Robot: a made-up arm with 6 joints.
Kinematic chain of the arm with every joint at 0, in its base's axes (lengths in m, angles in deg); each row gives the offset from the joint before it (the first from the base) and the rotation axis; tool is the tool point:
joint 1: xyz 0 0 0.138 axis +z
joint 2: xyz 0 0.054 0 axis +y
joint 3: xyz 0 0 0.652 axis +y
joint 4: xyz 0 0 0.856 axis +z
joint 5: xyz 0 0 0 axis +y
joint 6: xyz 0 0 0.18 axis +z
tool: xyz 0 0 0
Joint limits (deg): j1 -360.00..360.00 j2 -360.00..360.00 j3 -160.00..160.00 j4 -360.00..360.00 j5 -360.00..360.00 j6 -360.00..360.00
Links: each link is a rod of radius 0.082 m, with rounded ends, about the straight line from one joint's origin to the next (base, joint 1, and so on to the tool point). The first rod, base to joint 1, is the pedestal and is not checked.
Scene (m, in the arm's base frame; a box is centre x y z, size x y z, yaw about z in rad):
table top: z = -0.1
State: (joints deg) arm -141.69 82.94 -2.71 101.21 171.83 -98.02
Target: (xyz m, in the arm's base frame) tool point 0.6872 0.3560 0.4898
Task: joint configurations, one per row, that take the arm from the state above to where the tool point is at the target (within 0.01 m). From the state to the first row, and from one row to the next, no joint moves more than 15 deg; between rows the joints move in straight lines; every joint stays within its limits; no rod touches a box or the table.
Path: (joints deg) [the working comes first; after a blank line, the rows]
Joints at the target: -144.88 -12.80 -100.32 108.41 162.91 -98.02
Straight joint move there: clear.

1: -142.15 69.26 -16.65 102.24 170.56 -98.02
2: -142.60 55.59 -30.60 103.27 169.28 -98.02
3: -143.06 41.91 -44.54 104.30 168.01 -98.02
4: -143.51 28.23 -58.49 105.32 166.74 -98.02
5: -143.97 14.55 -72.43 106.35 165.46 -98.02
6: -144.42 0.88 -86.38 107.38 164.19 -98.02
7: -144.88 -12.80 -100.32 108.41 162.91 -98.02

